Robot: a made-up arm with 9 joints. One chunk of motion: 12 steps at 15 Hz.
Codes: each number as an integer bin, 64 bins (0 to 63) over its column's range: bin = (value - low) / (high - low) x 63, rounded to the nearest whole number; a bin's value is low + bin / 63 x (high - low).
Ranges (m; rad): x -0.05..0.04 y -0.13..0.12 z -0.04..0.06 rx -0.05..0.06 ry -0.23..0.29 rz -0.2..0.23
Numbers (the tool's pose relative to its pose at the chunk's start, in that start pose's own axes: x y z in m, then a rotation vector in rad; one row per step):
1: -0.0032 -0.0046 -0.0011 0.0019 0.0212 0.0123
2: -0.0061 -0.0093 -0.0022 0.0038 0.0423 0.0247
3: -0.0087 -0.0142 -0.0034 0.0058 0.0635 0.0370
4: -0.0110 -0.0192 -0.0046 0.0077 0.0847 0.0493
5: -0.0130 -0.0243 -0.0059 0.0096 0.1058 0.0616
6: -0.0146 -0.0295 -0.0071 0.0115 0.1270 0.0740
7: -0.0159 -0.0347 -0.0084 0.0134 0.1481 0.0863
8: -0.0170 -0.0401 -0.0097 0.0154 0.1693 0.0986
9: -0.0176 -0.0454 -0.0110 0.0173 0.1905 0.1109
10: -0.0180 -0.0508 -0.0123 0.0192 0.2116 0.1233
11: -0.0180 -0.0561 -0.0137 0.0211 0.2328 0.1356
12: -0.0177 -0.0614 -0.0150 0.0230 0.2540 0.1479
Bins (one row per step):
1: 33 32 25 30 30 31
2: 31 30 24 31 33 33
3: 29 29 23 32 36 35
4: 27 28 22 33 38 37
5: 26 27 21 34 41 38
6: 25 25 21 35 43 40
7: 24 24 20 36 46 42
8: 23 23 19 37 48 44
9: 23 21 18 39 51 46
10: 22 20 17 40 54 47
11: 22 19 17 41 56 49
12: 23 17 16 42 59 51

